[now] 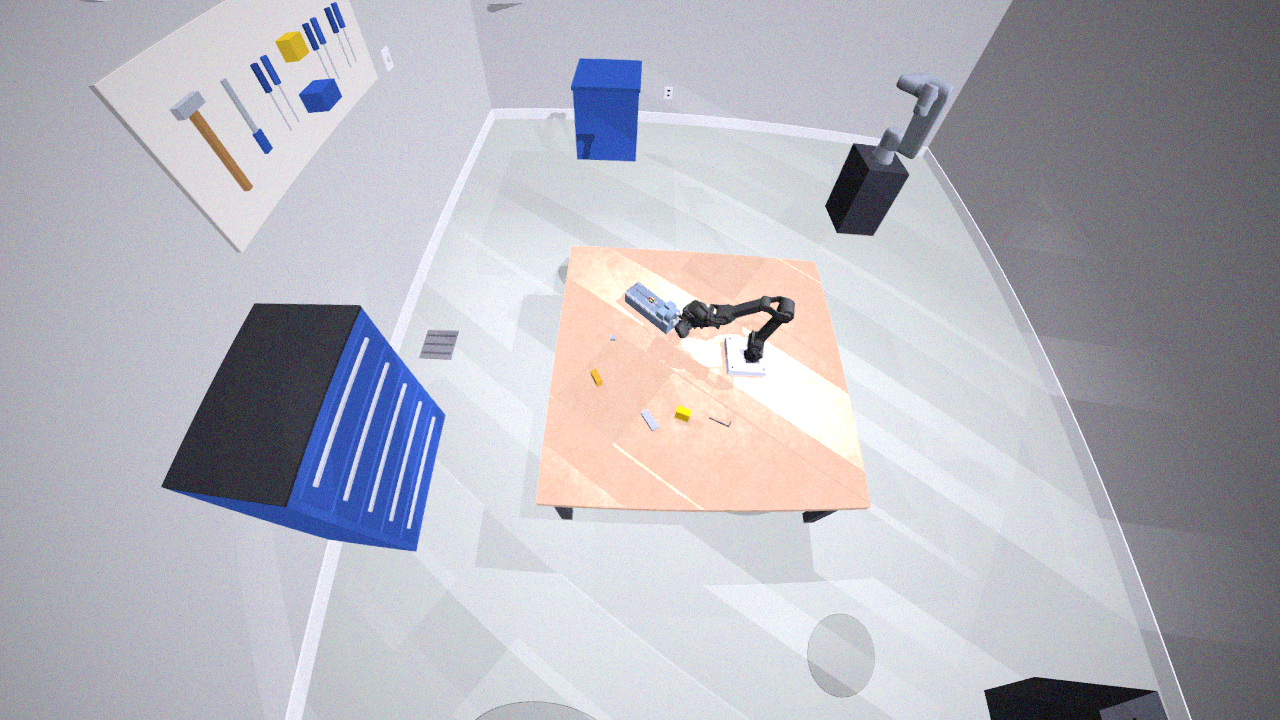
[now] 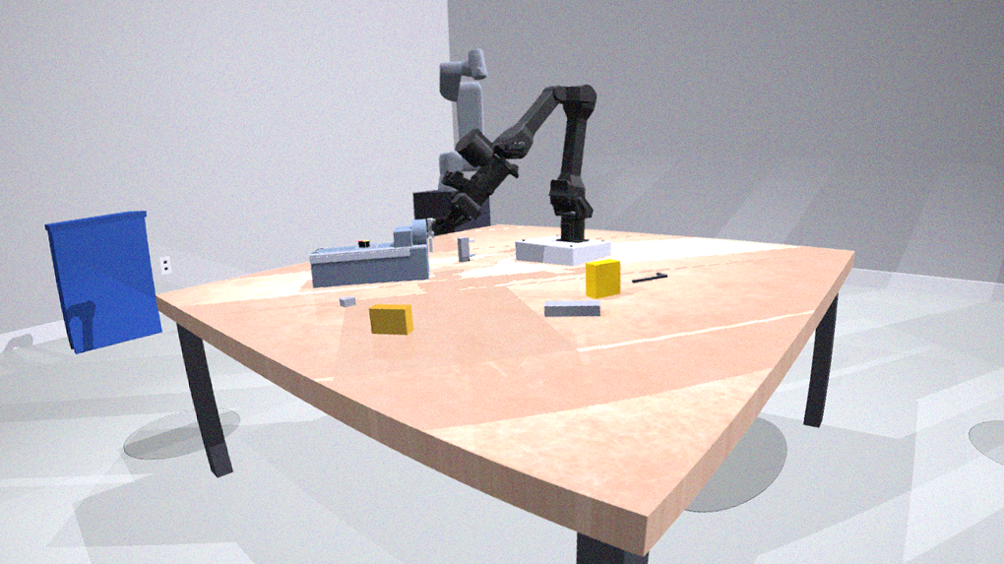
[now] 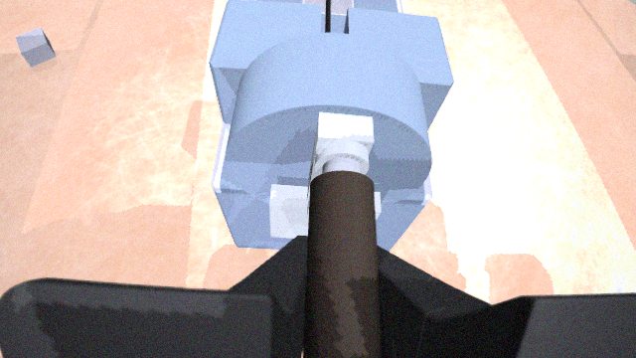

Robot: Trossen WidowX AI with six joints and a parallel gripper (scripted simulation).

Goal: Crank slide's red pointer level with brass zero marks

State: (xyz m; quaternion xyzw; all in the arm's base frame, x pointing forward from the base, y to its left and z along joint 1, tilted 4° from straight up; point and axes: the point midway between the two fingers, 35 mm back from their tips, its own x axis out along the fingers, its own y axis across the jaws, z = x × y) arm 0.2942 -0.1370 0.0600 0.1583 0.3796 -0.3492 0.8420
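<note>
Now: gripper tip 10 mm below the crank. Also, from my gripper tip: red pointer: 120 mm ahead, 130 mm to the right, 10 mm below; grey cube: 290 mm ahead, 30 mm to the left, 90 mm below; dark brown handle: 10 mm behind, 10 mm to the left, 30 mm above.
</note>
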